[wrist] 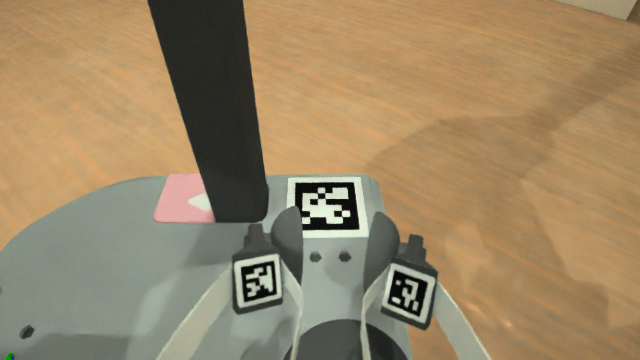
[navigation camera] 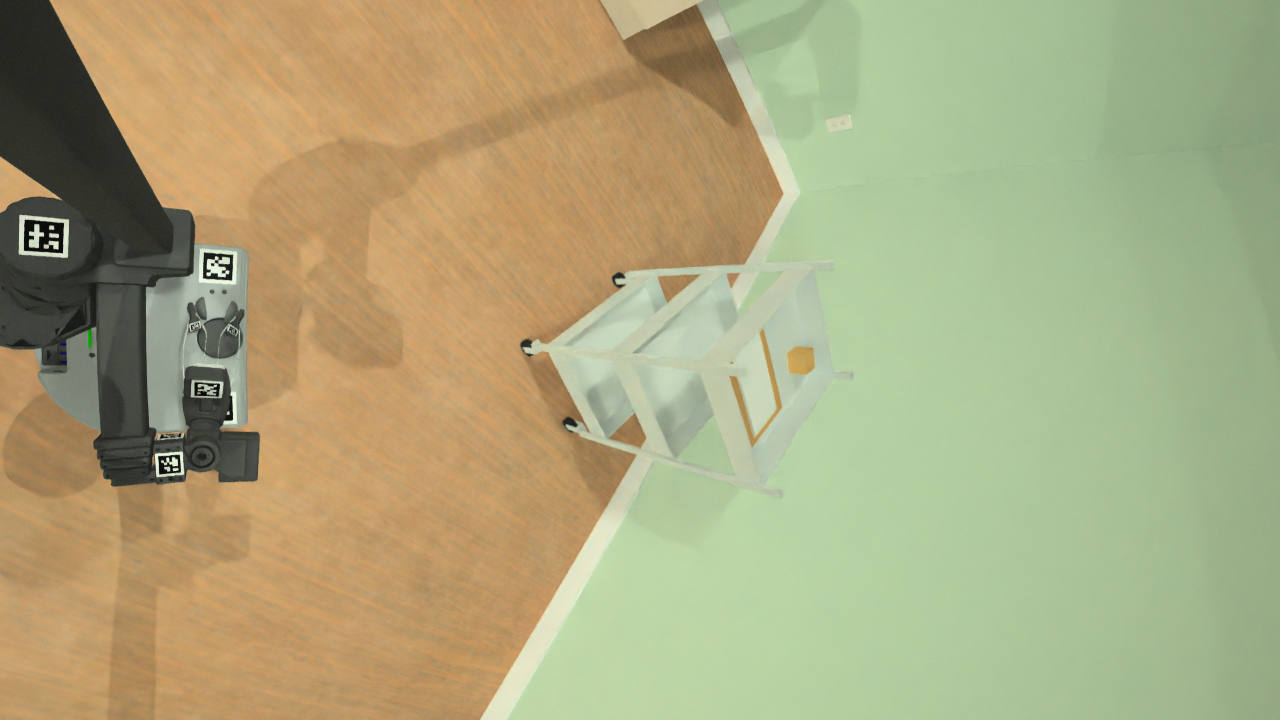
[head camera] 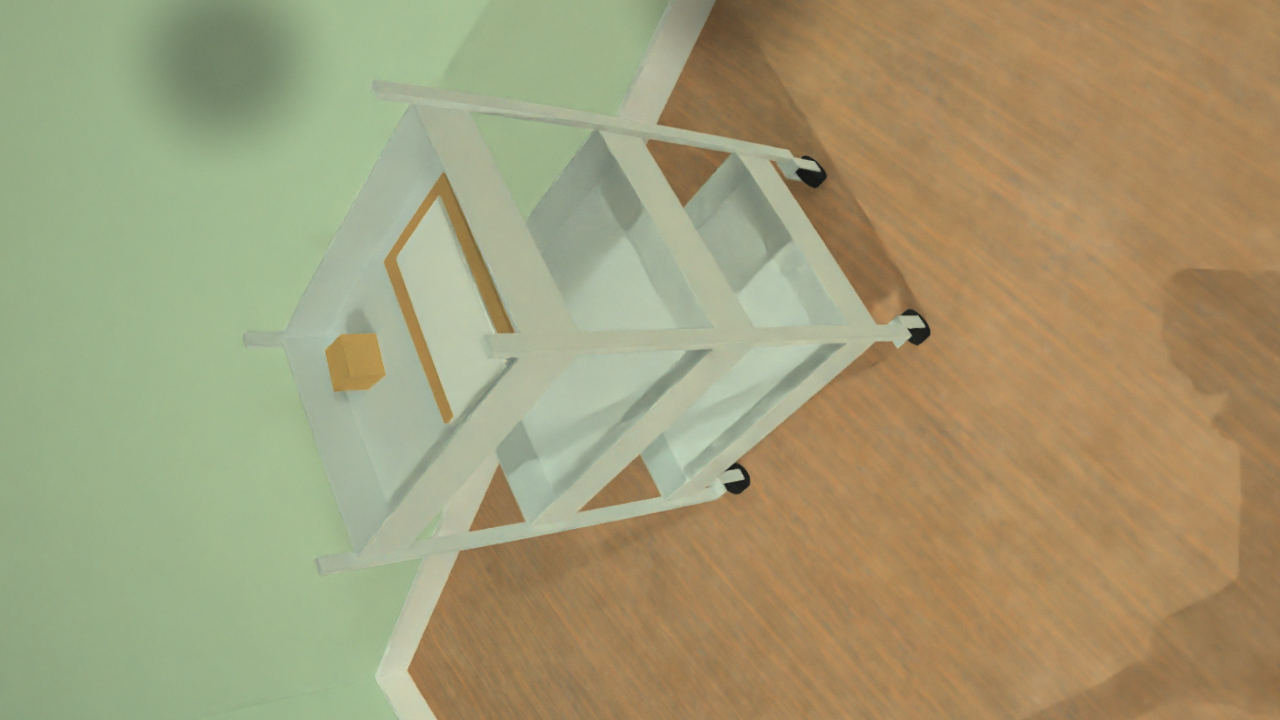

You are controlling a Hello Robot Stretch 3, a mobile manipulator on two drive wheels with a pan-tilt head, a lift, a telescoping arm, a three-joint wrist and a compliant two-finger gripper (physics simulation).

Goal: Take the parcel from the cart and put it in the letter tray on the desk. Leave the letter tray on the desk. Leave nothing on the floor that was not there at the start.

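Places are measured from the robot's base along level axes (x ahead, y left, z up), in metres.
Pixels of known places: gripper, fingertip midpoint: (wrist: 334, 235) (navigation camera: 217, 301); robot's base, link origin: (navigation camera: 218, 334).
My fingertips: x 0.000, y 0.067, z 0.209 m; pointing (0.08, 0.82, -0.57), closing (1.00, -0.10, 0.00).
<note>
Ahead of a thing's pixels: the offset from my fingertips to its top centre. "spot": to the spot under its first point.
The parcel, a small orange-brown cube @[dy -0.075, dx +1.165, dz +0.504 m] (head camera: 356, 362) (navigation camera: 801, 360), sits on the top shelf of the white three-shelf cart @[spot: dy -0.226, dx +0.854, dz +0.489 m] (head camera: 487, 205) (navigation camera: 726, 411), near a far corner. My gripper (navigation camera: 216, 313) (wrist: 334, 235) is open and empty, folded back low over my own base, well away from the cart. The letter tray does not show in these views, and I cannot identify the desk.
A flat orange-brown outline @[spot: dy -0.097, dx +1.036, dz +0.464 m] (head camera: 417, 340) (navigation camera: 770, 367) lies beside the parcel on the top shelf. The cart's raised corner posts and shelf rims surround it. Green walls stand behind. A beige furniture corner @[spot: dy +1.001, dx +1.022, dz -0.015 m] (navigation camera: 648, 13) shows at the navigation view's top edge.
</note>
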